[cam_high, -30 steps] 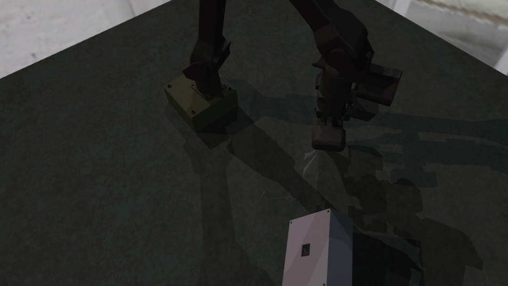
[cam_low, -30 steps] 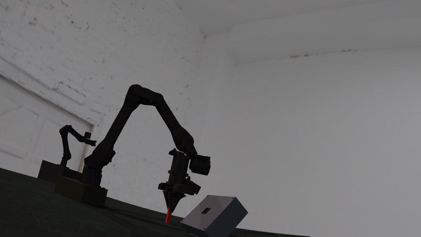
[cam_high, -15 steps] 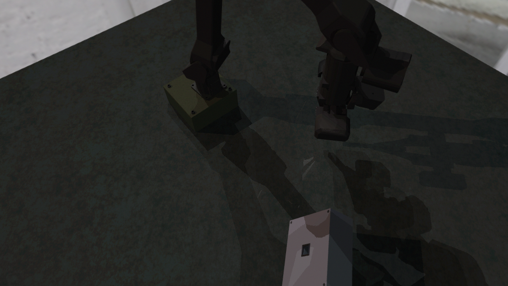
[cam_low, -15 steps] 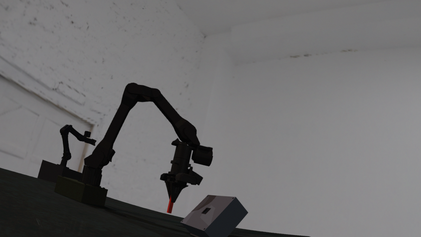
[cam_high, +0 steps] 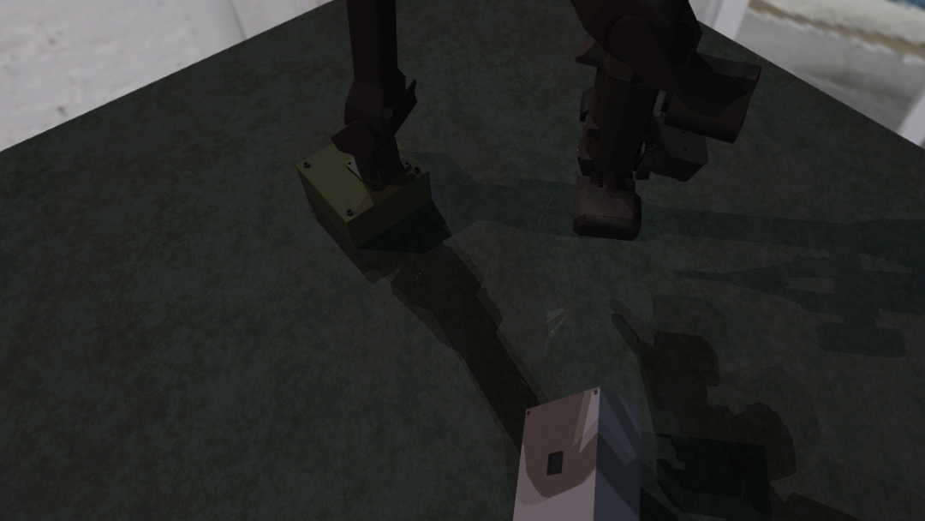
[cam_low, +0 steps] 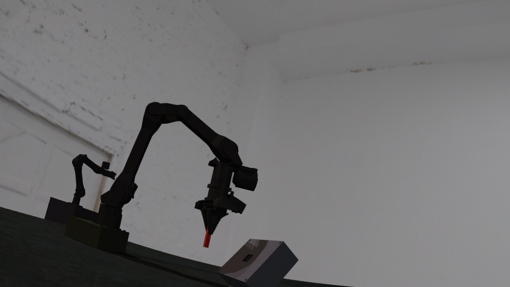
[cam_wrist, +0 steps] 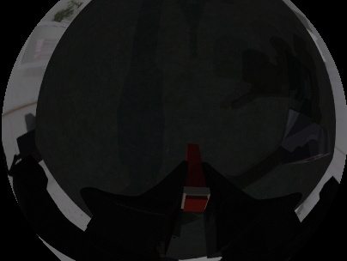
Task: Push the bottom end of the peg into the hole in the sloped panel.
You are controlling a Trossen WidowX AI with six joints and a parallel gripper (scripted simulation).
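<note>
Right now my gripper tip is 170 mm short of the sloped panel, 220 mm to the left of it and 60 mm above it. Round my gripper tip: red peg (20 mm above).
</note>
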